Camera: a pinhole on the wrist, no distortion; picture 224 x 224 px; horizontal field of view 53.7 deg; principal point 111.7 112.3 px. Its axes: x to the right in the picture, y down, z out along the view. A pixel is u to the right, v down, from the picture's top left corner.
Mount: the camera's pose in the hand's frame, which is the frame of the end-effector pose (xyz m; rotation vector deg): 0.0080 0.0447 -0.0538 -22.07 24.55 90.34
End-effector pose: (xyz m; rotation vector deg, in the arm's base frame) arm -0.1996 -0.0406 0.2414 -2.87 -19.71 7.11
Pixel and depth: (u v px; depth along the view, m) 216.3 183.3 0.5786
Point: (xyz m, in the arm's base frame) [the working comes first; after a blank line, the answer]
In the camera's frame: 0.2736 0.1857 0.5786

-0.5422 0.5012 0.4437
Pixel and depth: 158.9 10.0 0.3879
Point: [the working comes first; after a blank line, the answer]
In the camera's frame: 0.0828 -0.1794 0.3879

-0.1388 0.3022 0.5042
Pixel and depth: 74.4 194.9 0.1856
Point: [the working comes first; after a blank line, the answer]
In the camera's frame: -0.0313 0.0693 0.1856

-0.3074 0.0612 0.3331
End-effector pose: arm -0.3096 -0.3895 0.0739 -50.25 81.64 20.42
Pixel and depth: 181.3 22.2 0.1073
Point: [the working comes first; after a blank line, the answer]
In the camera's frame: 0.0338 -0.0437 0.1073

-0.3755 -0.3053 -0.0167
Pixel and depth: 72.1 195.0 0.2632
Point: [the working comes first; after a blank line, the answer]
In the camera's frame: -0.0471 0.0984 0.2632

-0.2713 -0.1387 0.0948
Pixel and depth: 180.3 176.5 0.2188
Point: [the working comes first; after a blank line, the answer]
In the camera's frame: 0.0678 0.0635 0.2188

-0.3895 -0.1633 0.0520
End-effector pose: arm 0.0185 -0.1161 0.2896 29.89 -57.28 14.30
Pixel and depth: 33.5 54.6 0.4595
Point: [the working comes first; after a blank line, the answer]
In the camera's frame: -0.1624 -0.1198 0.4595

-0.2736 -0.2276 0.6333
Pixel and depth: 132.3 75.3 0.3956
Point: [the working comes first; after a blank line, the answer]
In the camera's frame: 0.0368 -0.0662 0.3956

-0.2563 -0.0269 0.5552
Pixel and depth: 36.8 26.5 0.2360
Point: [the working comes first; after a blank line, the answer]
In the camera's frame: -0.0799 -0.0915 0.2360

-0.1037 -0.1373 0.4900
